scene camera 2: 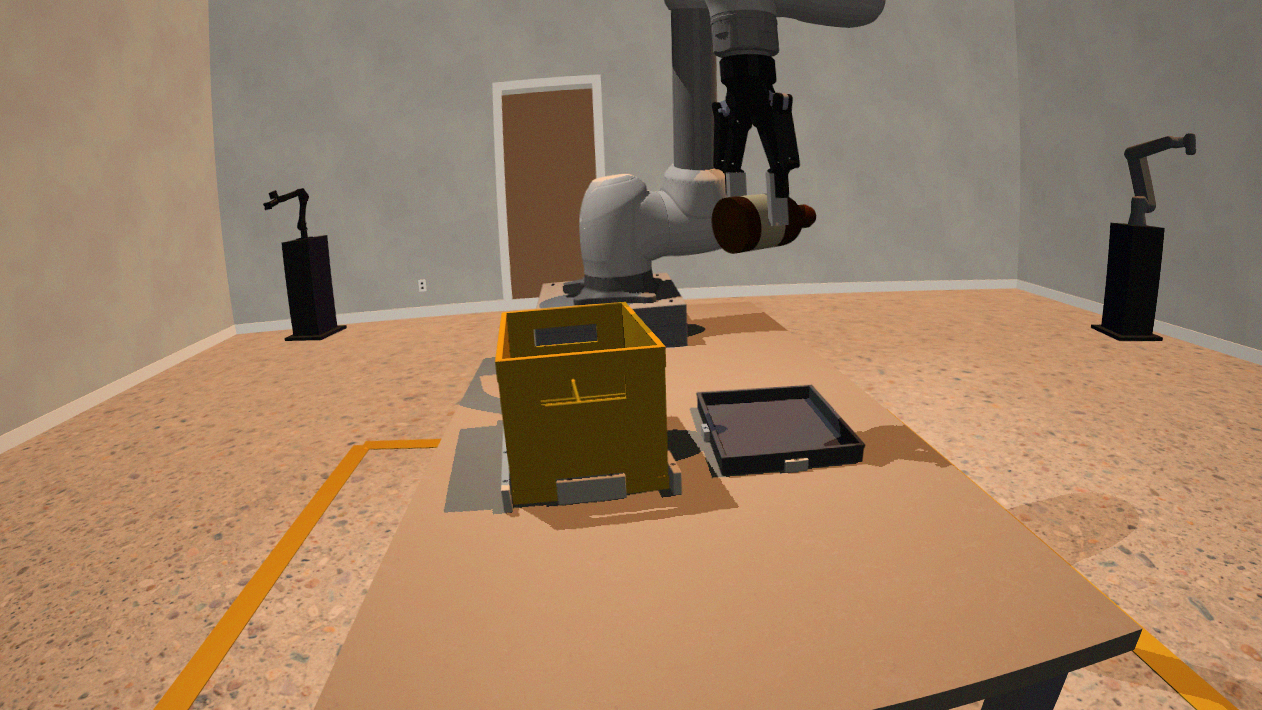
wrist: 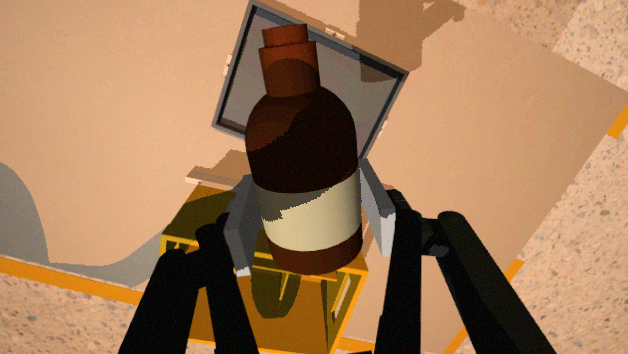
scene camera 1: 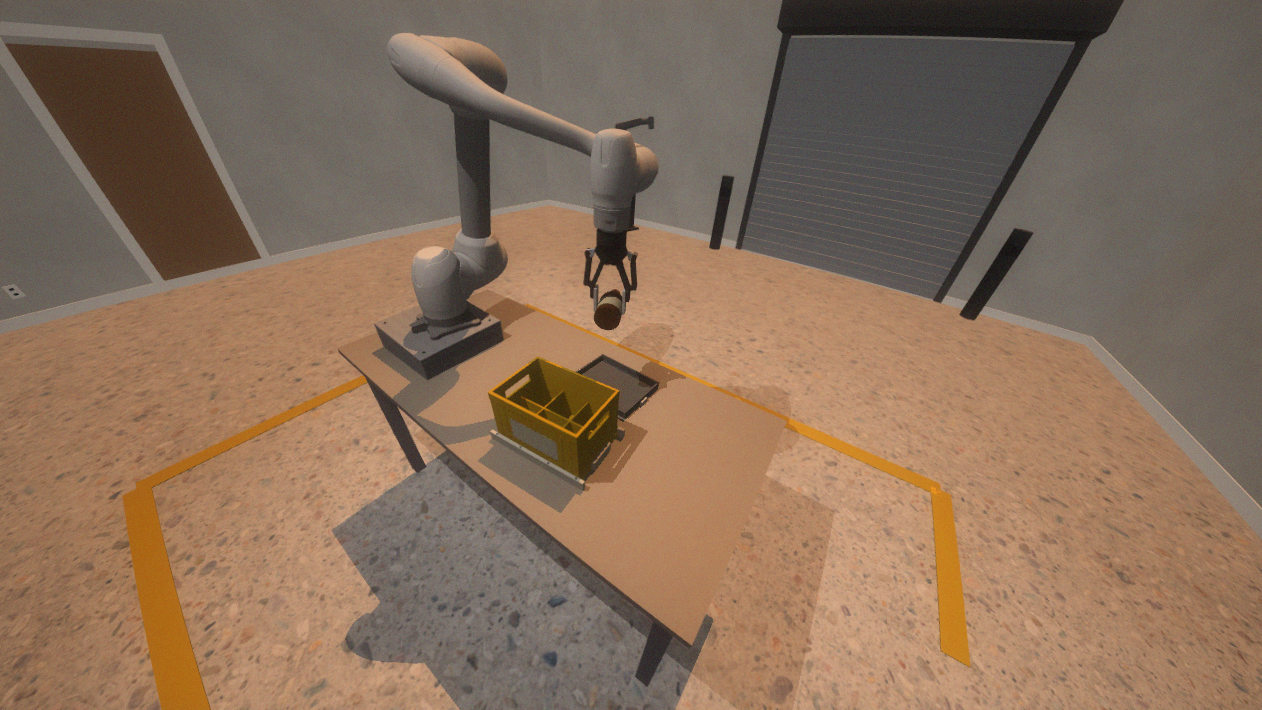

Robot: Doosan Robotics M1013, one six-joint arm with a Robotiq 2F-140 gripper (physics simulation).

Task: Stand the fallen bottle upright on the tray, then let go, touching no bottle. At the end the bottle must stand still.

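Places are measured from the arm's base along level axes (x ahead, y left, z up), in millimetres.
Pixels of known places: gripper, fingertip midpoint: (scene camera 2: 757, 223) (wrist: 308, 185) (scene camera 1: 609, 310); arm's base at its link origin: (scene camera 2: 619, 293) (scene camera 1: 448, 321).
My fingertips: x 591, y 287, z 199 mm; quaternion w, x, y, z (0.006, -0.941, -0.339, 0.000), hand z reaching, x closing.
Note:
For each thing: its middle in the pictures, then the offset to it from my fingertips. Level surfaces: height alone.
- brown bottle at the middle of its body: (wrist: 302, 151) (scene camera 2: 772, 220) (scene camera 1: 611, 305) dx -18, dy +21, dz +4 mm
- dark tray at the middle of its body: (scene camera 2: 773, 424) (wrist: 308, 98) (scene camera 1: 612, 383) dx -1, dy +22, dz -283 mm
- yellow crate at the middle of its body: (scene camera 2: 575, 391) (wrist: 262, 265) (scene camera 1: 556, 415) dx +71, dy -243, dz -208 mm
- table at its surface level: dz -296 mm
The brown bottle (scene camera 1: 607, 313) (scene camera 2: 739, 224) (wrist: 307, 170) with a cream label lies on its side in the air, its neck pointing right and away in the scene camera 2 view. My gripper (scene camera 1: 608, 302) (scene camera 2: 755, 207) (wrist: 308, 185) is shut on it, one pad on each side at the label. The fingers point down and hold the bottle well above the table. The dark tray (scene camera 1: 653, 388) (scene camera 2: 758, 464) (wrist: 232, 82) lies flat on the table below, apart from the bottle. In the wrist view the bottle covers part of the tray.
A yellow crate (scene camera 1: 538, 432) (scene camera 2: 582, 432) (wrist: 347, 310) with inner dividers stands on the table (scene camera 1: 670, 494) (scene camera 2: 706, 600) (wrist: 475, 165) beside the tray. Pale low rails stand around the crate's base. The arm's base (scene camera 1: 436, 348) (scene camera 2: 668, 324) is at the table's far end.

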